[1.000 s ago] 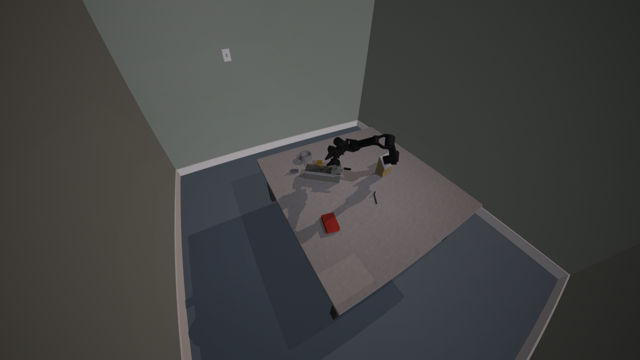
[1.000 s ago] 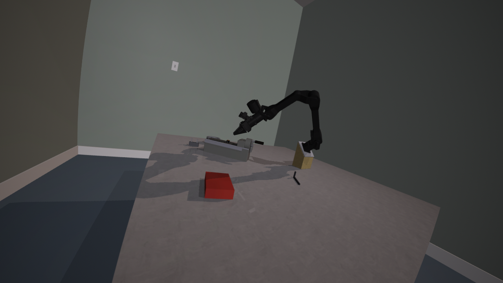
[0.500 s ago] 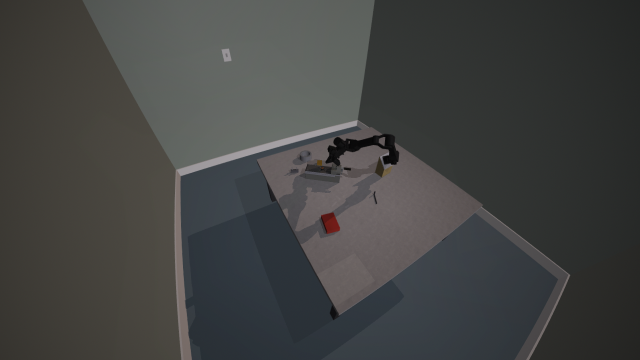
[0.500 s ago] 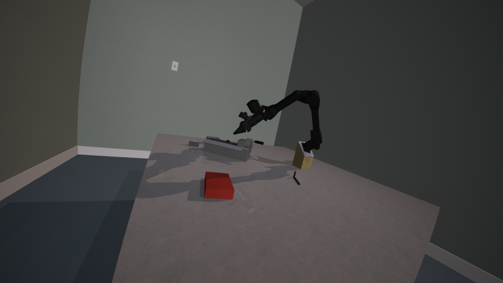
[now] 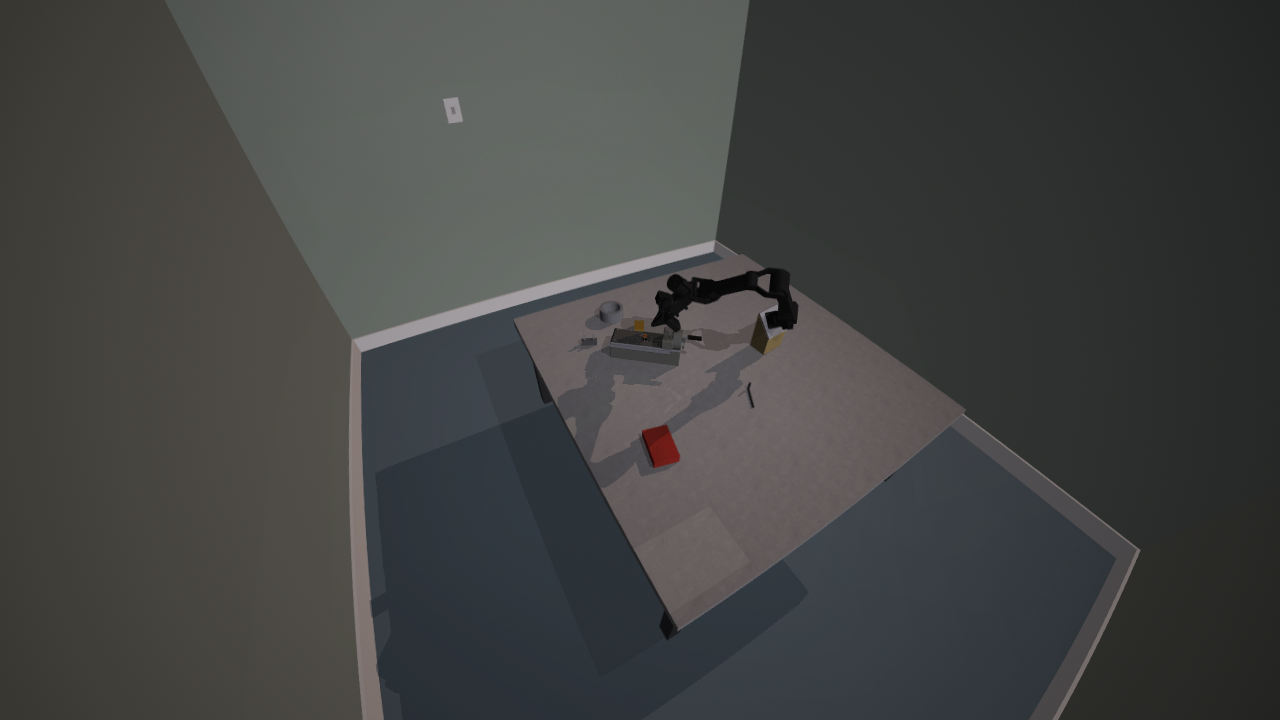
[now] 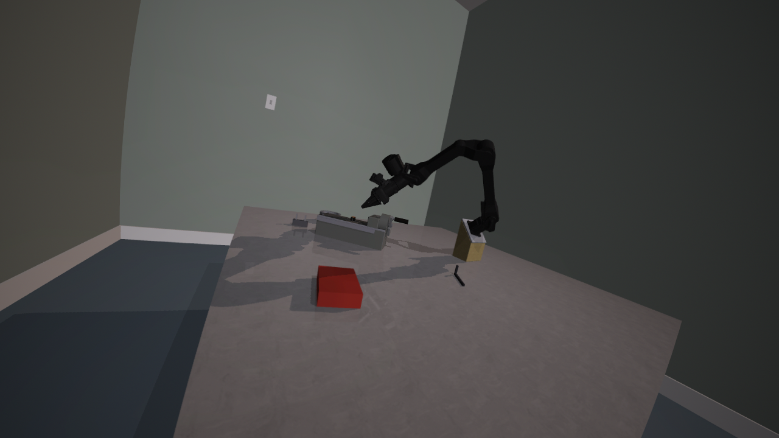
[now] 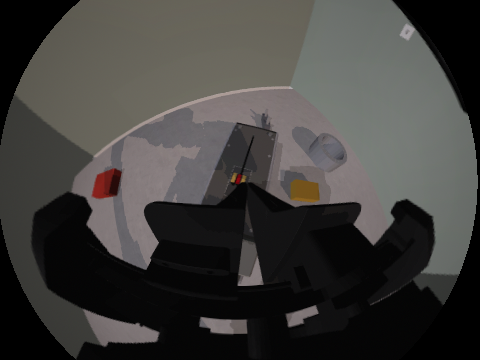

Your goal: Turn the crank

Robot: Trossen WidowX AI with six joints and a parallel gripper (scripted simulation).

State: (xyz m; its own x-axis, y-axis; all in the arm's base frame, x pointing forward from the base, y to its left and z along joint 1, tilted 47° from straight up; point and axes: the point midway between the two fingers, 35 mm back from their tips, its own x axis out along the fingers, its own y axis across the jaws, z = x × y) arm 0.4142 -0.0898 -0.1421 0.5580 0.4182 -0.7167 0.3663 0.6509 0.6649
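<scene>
My gripper tip is now 20 mm short of the red pointer and 50 mm above it. Round my gripper tip: dark clip 190 mm ahead, 150 mm to the right, 110 mm below; then black crank handle 110 mm behind, 120 mm to the left, 10 mm below; then yellow block 30 mm behind, 140 mm to the right, 120 mm below.
</scene>
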